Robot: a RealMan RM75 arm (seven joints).
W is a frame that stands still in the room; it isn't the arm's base.
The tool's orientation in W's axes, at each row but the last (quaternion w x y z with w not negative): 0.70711, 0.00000, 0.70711, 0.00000; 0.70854, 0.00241, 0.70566, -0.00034; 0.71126, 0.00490, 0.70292, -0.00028; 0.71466, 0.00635, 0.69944, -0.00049; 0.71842, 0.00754, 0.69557, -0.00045; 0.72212, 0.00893, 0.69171, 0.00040; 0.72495, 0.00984, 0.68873, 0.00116; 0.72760, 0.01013, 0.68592, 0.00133
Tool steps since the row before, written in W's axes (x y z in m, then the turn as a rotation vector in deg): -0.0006, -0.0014, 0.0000, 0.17, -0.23, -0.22; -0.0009, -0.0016, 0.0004, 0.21, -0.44, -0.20; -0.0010, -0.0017, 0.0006, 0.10, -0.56, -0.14; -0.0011, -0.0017, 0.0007, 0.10, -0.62, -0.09; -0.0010, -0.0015, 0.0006, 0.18, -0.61, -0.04; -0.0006, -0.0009, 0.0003, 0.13, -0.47, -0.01; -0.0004, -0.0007, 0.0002, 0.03, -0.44, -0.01; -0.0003, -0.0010, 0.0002, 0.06, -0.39, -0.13
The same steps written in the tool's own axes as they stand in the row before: 0.0000, -0.0014, -0.0006, 0.22, -0.23, 0.17; -0.0004, -0.0016, -0.0009, 0.20, -0.44, 0.21; -0.0006, -0.0017, -0.0010, 0.14, -0.56, 0.10; -0.0007, -0.0017, -0.0011, 0.09, -0.62, 0.10; -0.0006, -0.0015, -0.0010, 0.04, -0.61, 0.19; -0.0003, -0.0009, -0.0006, 0.01, -0.47, 0.14; -0.0002, -0.0007, -0.0004, 0.00, -0.44, 0.04; -0.0002, -0.0010, -0.0003, 0.13, -0.39, 0.06
